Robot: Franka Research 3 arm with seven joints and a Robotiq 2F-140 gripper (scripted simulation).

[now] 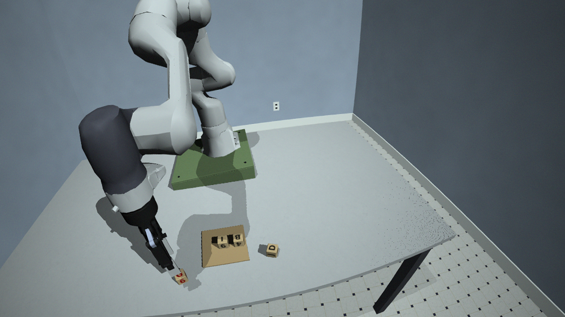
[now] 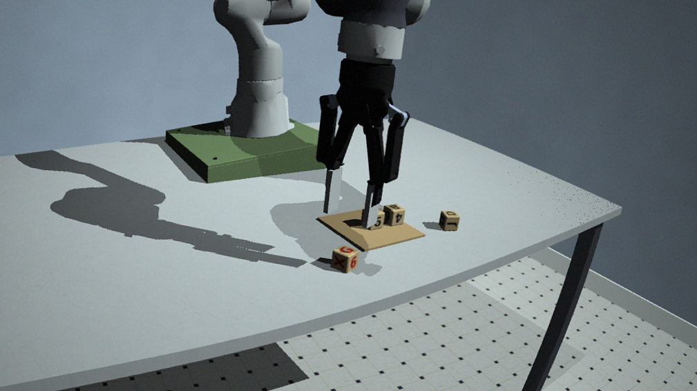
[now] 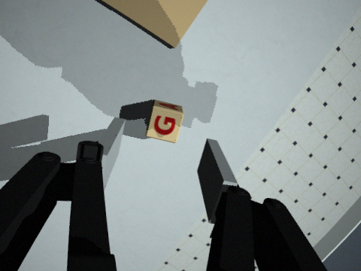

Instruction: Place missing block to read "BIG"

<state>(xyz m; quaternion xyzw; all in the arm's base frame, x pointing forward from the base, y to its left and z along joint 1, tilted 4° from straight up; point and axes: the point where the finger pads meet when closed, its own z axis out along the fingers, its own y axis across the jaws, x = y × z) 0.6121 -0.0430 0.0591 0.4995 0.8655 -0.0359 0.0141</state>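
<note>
My gripper is now 100 mm above the G block. Also, from my hand: tan mat: 120 mm behind, 110 mm to the left, 110 mm below; I block: 120 mm behind, 110 mm to the left, 90 mm below; B block: 130 mm behind, 160 mm to the left, 90 mm below.
</note>
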